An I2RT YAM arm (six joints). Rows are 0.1 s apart.
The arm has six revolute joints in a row. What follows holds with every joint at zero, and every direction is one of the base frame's.
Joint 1 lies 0.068 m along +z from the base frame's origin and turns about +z.
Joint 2 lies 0.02 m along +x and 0.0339 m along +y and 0.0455 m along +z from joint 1 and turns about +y.
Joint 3 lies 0.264 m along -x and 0.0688 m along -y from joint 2 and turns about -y.
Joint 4 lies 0.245 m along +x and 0.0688 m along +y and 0.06 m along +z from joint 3 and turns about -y.
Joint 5 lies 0.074 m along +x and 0.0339 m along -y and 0.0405 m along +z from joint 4 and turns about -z.
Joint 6 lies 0.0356 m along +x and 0.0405 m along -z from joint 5 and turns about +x.
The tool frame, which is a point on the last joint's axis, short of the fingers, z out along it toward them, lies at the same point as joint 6; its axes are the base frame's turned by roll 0, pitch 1.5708 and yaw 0 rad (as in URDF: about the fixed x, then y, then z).
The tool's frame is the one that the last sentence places.
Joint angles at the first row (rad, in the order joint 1, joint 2, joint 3, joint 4, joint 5, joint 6):
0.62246 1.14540 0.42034 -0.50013 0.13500 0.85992
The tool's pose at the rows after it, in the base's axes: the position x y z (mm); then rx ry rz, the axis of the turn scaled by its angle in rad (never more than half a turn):
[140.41, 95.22, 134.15, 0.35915, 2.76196, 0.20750]
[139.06, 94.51, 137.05, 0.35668, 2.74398, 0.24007]
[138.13, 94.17, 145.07, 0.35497, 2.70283, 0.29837]
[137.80, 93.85, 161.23, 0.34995, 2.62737, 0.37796]
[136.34, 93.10, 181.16, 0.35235, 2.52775, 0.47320]
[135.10, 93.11, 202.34, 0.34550, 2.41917, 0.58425]
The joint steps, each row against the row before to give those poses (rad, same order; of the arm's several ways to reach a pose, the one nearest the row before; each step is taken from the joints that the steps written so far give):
0.00027 -0.01620 -0.00750 0.00311 -0.00687 -0.00175
-0.00026 -0.02945 -0.00614 0.00441 -0.00722 -0.00078
-0.00011 -0.05205 0.00088 0.00287 -0.00806 0.00082
-0.00088 -0.07872 0.01670 -0.00415 -0.00223 -0.00208
0.00175 -0.09008 0.02159 0.00292 0.00137 0.00653
0.00257 -0.07782 0.02551 0.02458 -0.00874 0.00470

